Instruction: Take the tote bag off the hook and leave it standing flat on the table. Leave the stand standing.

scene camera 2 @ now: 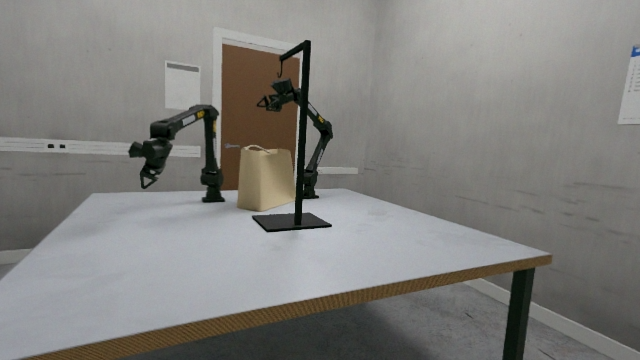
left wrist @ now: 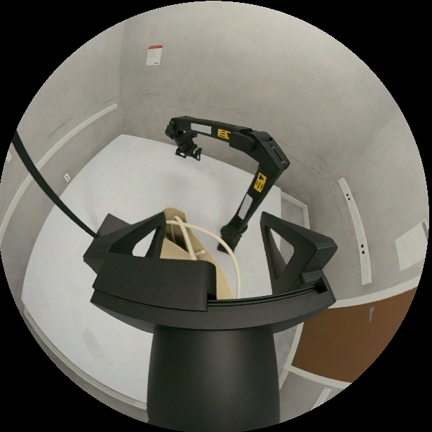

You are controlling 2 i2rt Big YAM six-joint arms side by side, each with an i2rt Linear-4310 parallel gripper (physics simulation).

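Note:
The beige tote bag [scene camera 2: 265, 180] [left wrist: 174, 213] stands upright on the table [scene camera 2: 200, 270] [left wrist: 100, 190], behind the stand's base in the scene view. It is off the hook [scene camera 2: 280, 70], and its handles [scene camera 2: 257, 148] [left wrist: 234, 250] arch loosely over its top. The black stand [scene camera 2: 302, 125] is upright; its post also shows in the left wrist view [left wrist: 50, 190]. My left gripper [scene camera 2: 265, 104] [left wrist: 212, 216] is open and empty, above the bag and below the hook. My right gripper [scene camera 2: 148, 179] [left wrist: 192, 158] is open and empty, over the table to the left of the bag.
The stand's flat black base plate [scene camera 2: 275, 223] lies on the table in front of the bag. Its post rises close beside my left arm [scene camera 2: 320, 120] in the scene view. My right arm's upright link [scene camera 2: 210, 145] [left wrist: 252, 197] stands to the left of the bag there.

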